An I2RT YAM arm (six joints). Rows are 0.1 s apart.
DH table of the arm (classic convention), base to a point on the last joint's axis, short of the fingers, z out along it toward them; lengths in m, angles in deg. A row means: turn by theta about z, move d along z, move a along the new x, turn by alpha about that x. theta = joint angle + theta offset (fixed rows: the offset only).
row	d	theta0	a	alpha
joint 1	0.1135	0.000	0.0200	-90.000
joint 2	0.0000	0.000	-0.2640	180.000
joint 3	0.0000	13.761	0.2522	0.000
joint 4	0.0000	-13.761	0.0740	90.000
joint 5	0.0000	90.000	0.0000	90.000
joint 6	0.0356	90.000	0.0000	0.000
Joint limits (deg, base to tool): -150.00..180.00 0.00..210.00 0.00..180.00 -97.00..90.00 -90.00..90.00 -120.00..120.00
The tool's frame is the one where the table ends.
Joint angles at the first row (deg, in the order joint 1, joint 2, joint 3, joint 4, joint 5, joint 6):
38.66, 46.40, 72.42, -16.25, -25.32, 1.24
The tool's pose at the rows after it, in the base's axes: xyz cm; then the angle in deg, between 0 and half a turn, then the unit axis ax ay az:
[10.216, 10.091, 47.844, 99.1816, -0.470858, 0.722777, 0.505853]
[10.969, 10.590, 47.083, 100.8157, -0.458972, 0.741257, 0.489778]
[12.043, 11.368, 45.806, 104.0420, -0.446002, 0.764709, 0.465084]
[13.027, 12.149, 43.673, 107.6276, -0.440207, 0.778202, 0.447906]
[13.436, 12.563, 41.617, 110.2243, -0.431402, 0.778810, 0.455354]
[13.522, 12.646, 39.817, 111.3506, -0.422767, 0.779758, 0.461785]
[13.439, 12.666, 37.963, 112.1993, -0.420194, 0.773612, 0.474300]
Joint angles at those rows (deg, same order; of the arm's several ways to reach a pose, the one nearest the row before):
38.66, 46.91, 71.38, -15.78, -24.89, 1.32
38.62, 47.92, 70.67, -16.66, -23.66, 1.32
38.66, 49.57, 69.69, -18.50, -22.37, 1.15
38.65, 50.36, 66.24, -18.45, -22.30, 1.01
38.67, 49.78, 61.58, -15.97, -23.41, 2.51
38.62, 48.47, 56.98, -13.10, -23.84, 3.75
38.62, 46.85, 51.94, -9.39, -25.04, 4.89

